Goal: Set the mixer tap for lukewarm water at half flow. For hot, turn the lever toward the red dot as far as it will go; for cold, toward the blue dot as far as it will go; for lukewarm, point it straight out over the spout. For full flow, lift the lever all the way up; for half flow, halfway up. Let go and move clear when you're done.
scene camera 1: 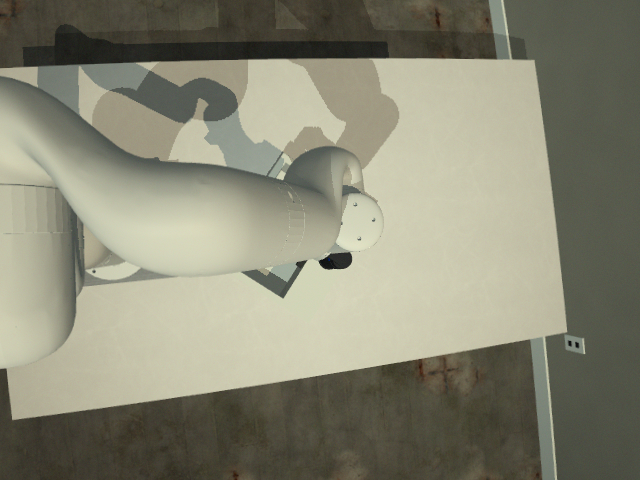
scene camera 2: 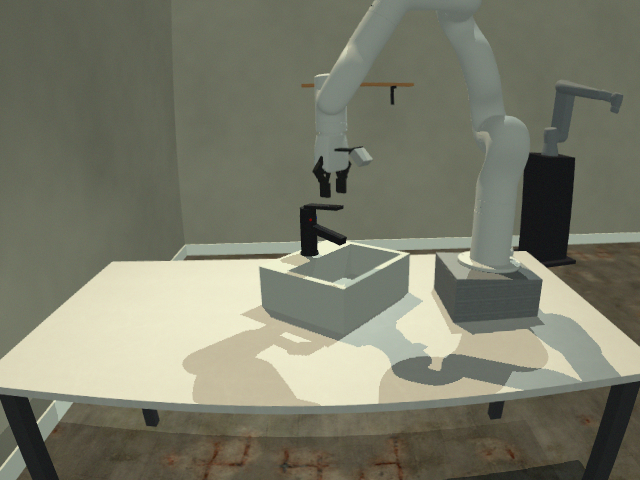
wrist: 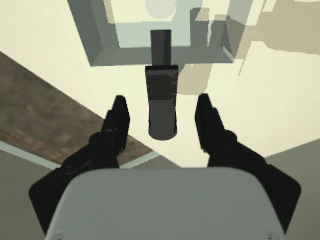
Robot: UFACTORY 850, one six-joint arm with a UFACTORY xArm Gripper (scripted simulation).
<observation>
same spot on grey basin: (scene camera 2: pixel 338 289) = (scene camera 1: pixel 288 156)
</observation>
